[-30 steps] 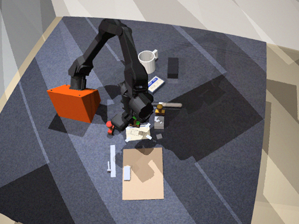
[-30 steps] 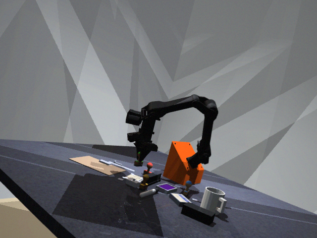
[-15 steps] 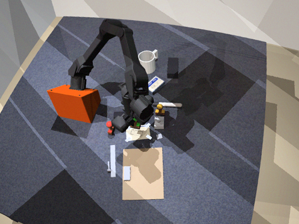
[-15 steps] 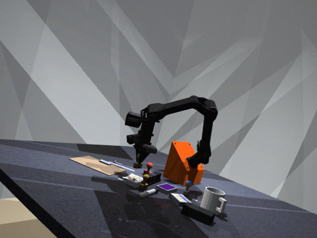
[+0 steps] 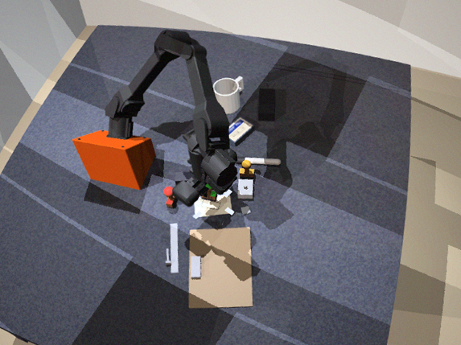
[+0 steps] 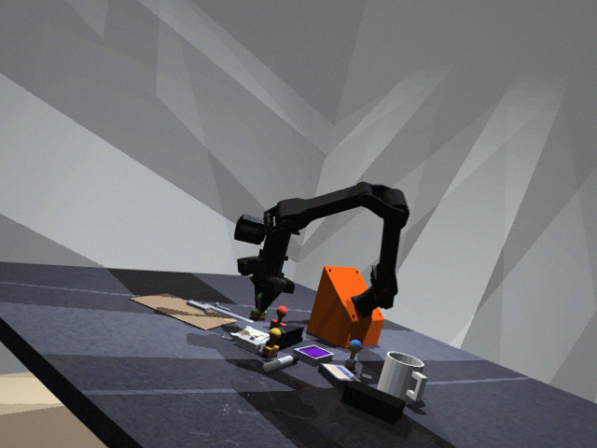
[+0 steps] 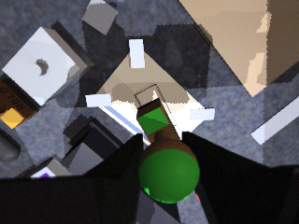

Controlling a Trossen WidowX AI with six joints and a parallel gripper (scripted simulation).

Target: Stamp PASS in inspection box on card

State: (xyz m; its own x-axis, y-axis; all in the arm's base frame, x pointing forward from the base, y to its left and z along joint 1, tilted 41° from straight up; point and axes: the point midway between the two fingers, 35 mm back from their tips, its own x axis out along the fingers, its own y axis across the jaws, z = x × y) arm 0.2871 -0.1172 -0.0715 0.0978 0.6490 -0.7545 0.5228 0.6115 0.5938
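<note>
Right now the card is 70 mm below my gripper tip. The rest, counted from my gripper tip: red-knobbed stamp 110 mm behind, 40 mm below; black box 40 mm behind, 70 mm to the left, 50 mm below; green-knobbed stamp right at my gripper tip.
</note>
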